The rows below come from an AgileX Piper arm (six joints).
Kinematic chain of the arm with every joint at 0, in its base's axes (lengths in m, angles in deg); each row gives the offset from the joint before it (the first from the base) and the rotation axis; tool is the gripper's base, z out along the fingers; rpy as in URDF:
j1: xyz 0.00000 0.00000 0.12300 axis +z
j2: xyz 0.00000 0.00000 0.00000 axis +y
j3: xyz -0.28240 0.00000 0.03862 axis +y
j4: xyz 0.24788 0.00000 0.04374 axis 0.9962 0 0.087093
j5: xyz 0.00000 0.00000 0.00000 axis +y
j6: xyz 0.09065 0.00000 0.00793 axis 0.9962 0 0.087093
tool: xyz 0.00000 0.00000 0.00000 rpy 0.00 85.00 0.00
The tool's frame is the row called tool.
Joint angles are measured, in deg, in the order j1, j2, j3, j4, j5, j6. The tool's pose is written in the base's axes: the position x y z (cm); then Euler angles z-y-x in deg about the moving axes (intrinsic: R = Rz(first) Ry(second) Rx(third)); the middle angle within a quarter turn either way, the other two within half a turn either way. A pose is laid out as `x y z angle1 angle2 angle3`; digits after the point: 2 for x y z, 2 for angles.
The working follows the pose.
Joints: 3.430, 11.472, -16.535, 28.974, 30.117, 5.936
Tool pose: 5.70 2.56 25.69 129.44 51.17 116.63
Where each joint sits with the arm in this pose, in the base's axes (m; each line is computed from the numbers above, not from the rounded line before):
j1: 0.0000 0.0000 0.1230
j2: 0.0000 0.0000 0.1230
j3: -0.2686 -0.0161 0.2170
j4: -0.0260 -0.0016 0.2825
j5: -0.0260 -0.0016 0.2825
j6: 0.0570 0.0256 0.2569
the tool: 0.0570 0.0256 0.2569

